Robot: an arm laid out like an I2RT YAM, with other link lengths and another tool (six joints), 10 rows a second.
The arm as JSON. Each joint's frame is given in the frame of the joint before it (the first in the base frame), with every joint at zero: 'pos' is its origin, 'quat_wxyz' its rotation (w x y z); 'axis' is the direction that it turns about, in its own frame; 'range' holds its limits. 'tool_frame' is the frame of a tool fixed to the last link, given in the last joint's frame.
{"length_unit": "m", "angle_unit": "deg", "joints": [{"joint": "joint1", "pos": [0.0, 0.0, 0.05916], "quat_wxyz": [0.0, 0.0, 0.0, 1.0], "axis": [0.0, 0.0, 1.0], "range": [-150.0, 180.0]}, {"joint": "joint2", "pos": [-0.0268, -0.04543, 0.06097], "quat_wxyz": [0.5, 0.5, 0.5, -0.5], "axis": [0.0, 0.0, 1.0], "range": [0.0, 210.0]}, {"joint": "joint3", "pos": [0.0, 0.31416, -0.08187], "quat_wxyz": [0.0, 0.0, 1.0, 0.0], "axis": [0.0, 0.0, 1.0], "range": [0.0, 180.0]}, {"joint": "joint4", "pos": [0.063, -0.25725, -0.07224], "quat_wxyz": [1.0, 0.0, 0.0, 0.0], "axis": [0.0, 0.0, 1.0], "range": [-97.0, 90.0]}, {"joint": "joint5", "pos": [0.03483, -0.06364, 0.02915], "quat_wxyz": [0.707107, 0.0, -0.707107, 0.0], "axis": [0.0, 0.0, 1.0], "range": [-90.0, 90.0]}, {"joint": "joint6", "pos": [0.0, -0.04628, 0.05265], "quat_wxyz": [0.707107, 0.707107, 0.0, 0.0], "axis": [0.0, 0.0, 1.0], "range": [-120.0, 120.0]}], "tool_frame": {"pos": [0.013, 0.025, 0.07], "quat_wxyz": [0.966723, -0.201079, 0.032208, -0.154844]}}
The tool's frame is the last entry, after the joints.
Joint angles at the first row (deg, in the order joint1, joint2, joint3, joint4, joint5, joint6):
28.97, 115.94, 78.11, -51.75, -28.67, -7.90
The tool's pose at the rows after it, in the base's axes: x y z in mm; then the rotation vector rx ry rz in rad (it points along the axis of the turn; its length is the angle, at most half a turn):
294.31, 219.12, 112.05, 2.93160, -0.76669, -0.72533
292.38, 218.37, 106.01, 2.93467, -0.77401, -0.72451
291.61, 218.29, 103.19, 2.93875, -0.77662, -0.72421
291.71, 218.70, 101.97, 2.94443, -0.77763, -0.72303
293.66, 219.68, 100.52, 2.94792, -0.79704, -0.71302
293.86, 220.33, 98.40, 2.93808, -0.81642, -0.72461
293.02, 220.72, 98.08, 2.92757, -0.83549, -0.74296
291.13, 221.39, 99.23, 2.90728, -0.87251, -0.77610
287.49, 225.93, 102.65, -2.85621, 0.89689, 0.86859
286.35, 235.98, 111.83, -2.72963, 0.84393, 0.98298
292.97, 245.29, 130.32, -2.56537, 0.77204, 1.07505
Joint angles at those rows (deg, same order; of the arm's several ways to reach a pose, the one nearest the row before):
28.97, 115.94, 75.98, -49.21, -29.21, -7.95
28.97, 115.94, 74.54, -47.42, -29.30, -7.62
28.97, 115.94, 73.86, -46.48, -29.43, -7.49
28.97, 115.94, 73.58, -45.89, -29.58, -7.42
28.97, 116.01, 73.45, -44.86, -29.39, -6.61
28.97, 116.38, 73.45, -44.58, -29.47, -5.76
28.95, 116.51, 73.45, -44.66, -29.78, -4.91
28.93, 116.51, 73.49, -45.04, -30.33, -3.22
28.67, 116.66, 73.62, -45.47, -33.93, -1.23
27.97, 116.92, 74.30, -45.49, -41.71, -0.56
26.46, 116.97, 76.09, -45.49, -51.16, 0.01

